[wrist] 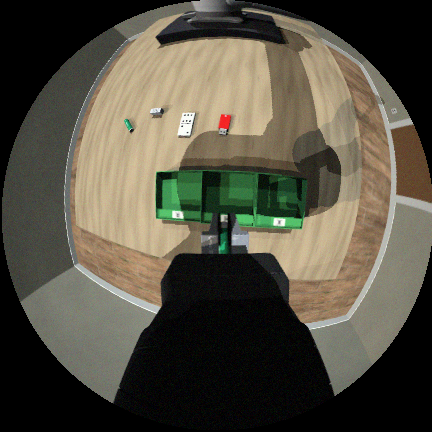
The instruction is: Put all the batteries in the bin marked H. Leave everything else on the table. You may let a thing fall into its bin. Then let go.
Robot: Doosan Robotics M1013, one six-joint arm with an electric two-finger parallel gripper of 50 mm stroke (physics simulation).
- gripper: 223,222
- green three-part bin: 258,199
